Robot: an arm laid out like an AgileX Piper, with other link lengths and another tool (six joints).
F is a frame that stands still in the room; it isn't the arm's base.
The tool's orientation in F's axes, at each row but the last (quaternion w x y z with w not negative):
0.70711 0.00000 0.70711 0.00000
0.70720 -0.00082 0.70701 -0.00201
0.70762 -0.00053 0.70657 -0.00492
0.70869 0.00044 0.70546 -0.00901
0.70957 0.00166 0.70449 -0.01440
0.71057 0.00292 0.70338 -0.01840
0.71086 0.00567 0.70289 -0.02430
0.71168 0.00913 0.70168 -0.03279
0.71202 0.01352 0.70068 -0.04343
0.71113 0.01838 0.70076 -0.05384
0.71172 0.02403 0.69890 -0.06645
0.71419 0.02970 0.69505 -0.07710
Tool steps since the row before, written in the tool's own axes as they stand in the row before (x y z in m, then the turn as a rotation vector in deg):
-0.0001 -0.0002 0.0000 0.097 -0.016 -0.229
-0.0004 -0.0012 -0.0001 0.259 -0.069 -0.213
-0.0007 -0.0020 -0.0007 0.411 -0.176 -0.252
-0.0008 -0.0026 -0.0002 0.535 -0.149 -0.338
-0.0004 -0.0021 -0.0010 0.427 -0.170 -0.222
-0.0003 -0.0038 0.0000 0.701 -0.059 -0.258
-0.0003 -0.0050 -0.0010 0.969 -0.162 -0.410
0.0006 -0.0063 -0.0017 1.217 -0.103 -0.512
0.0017 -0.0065 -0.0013 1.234 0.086 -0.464
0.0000 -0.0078 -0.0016 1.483 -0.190 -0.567
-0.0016 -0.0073 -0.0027 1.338 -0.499 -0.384
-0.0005 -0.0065 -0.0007 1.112 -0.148 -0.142
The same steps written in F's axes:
0.0000 -0.0002 0.0001 -0.229 -0.016 -0.097
-0.0001 -0.0012 0.0004 -0.213 -0.070 -0.259
-0.0007 -0.0020 0.0007 -0.252 -0.178 -0.410
-0.0002 -0.0026 0.0008 -0.338 -0.151 -0.535
-0.0011 -0.0021 0.0004 -0.223 -0.173 -0.426
-0.0001 -0.0038 0.0004 -0.253 -0.067 -0.702
-0.0012 -0.0049 0.0004 -0.406 -0.170 -0.969
-0.0021 -0.0062 -0.0004 -0.501 -0.114 -1.221
-0.0018 -0.0064 -0.0015 -0.438 0.070 -1.245
-0.0024 -0.0076 0.0004 -0.566 -0.207 -1.481
-0.0036 -0.0068 0.0020 -0.426 -0.527 -1.315
-0.0017 -0.0063 0.0009 -0.138 -0.201 -1.104

